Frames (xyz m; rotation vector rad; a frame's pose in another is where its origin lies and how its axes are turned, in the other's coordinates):
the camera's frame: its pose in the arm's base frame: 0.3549 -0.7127 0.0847 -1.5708 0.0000 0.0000
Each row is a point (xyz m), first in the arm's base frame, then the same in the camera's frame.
Working: the arm's base frame: its pose in the camera's frame: -0.3549 0.0847 0.7127 1.5708 0.0000 0.0000

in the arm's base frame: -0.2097 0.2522 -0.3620
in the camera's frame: -0.5646 0.4467 0.9649
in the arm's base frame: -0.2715 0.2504 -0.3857
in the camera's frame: -0.6264 0.4704 0.9631
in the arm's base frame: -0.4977 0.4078 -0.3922
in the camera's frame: -0.8526 0.4769 1.1205
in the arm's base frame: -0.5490 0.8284 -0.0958
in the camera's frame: -0.9039 0.1805 1.5411
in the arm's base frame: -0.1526 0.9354 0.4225
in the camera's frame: -0.5075 -0.3378 1.6481
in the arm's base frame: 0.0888 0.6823 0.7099
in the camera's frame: -0.2661 -0.6252 1.3950
